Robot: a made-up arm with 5 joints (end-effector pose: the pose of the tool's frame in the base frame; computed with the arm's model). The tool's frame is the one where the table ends. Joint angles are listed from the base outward.
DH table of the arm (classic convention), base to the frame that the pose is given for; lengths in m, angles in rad. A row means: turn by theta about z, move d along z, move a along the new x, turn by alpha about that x. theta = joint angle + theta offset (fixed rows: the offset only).
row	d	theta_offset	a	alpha
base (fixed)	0	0	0.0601	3.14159
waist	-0.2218	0	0.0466	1.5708
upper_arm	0	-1.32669	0.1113	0
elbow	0	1.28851	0.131	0
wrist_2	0.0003	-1.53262	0	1.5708
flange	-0.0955	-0.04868	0	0
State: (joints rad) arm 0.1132 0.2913 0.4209 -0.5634 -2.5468
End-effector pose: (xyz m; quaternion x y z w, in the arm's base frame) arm 0.3584 -0.0336 0.2216 0.6175 -0.2113 -0.7400 0.1627
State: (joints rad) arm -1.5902 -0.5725 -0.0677 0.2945 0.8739
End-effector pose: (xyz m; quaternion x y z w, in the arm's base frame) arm 0.0559 0.2025 0.4417 0.3054 -0.7591 0.5375 0.2042
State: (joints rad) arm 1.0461 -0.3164 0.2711 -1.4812 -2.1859
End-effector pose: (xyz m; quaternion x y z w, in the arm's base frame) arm 0.1472 -0.1499 0.4391 -0.5597 0.8284 0.0221 0.0015
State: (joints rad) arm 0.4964 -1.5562 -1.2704 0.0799 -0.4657
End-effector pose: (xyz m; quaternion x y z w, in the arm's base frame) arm -0.1817 0.1313 0.3228 -0.0075 0.8320 -0.2685 0.4853
